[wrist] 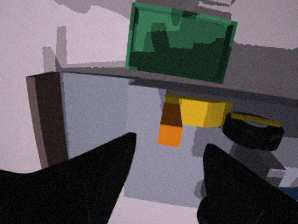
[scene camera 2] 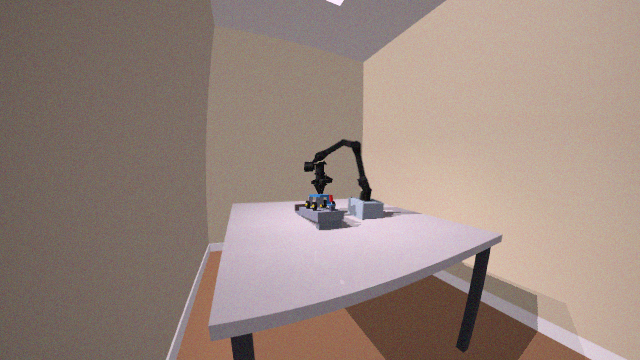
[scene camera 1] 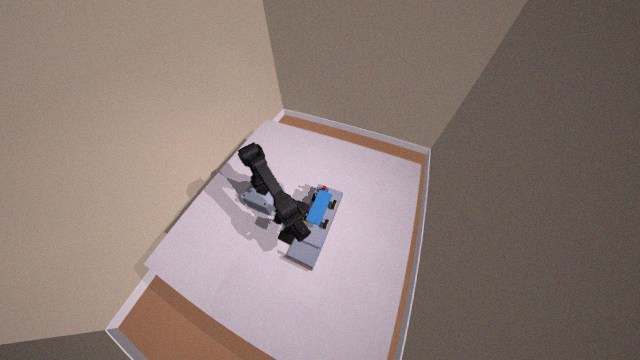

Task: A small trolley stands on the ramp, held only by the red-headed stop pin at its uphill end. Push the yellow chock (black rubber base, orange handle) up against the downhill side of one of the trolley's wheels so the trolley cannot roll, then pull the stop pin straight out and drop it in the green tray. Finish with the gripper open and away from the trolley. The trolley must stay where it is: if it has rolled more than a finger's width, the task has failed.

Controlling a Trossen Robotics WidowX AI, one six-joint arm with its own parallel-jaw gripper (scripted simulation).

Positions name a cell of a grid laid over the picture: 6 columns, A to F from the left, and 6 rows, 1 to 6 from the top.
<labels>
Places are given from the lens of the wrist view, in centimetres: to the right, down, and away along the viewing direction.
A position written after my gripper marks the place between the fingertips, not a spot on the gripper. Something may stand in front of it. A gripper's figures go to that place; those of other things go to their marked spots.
my gripper (wrist: D4): 1, 2, 9
yellow chock (wrist: D3): 2, 0, 13
</labels>
